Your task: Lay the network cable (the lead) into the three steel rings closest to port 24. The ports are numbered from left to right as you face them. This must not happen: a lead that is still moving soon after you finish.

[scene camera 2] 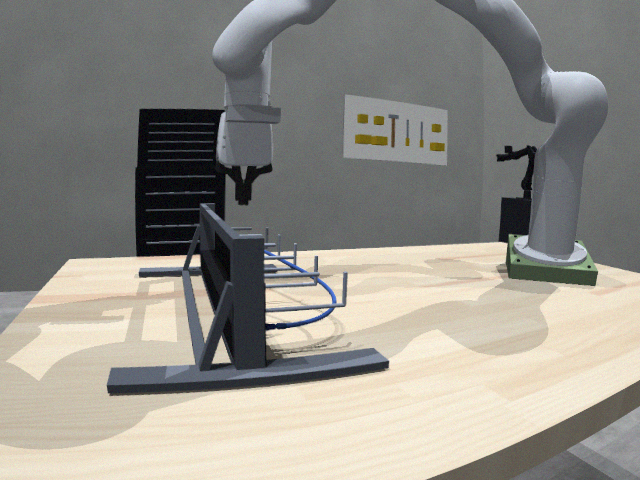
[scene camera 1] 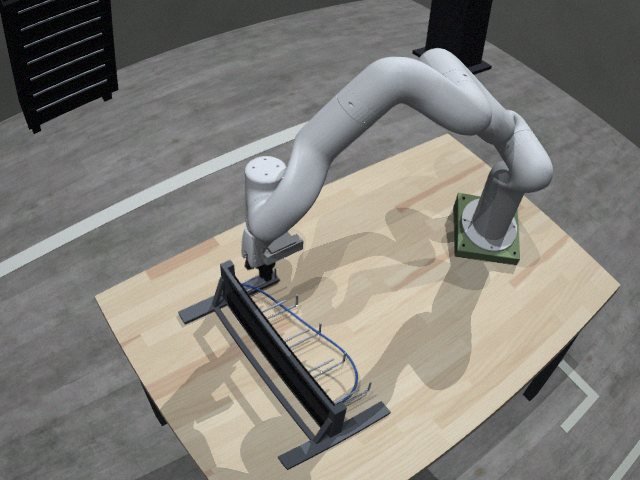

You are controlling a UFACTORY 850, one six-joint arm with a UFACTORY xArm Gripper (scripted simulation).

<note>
The pictures show: my gripper and a dark grey patch panel.
</note>
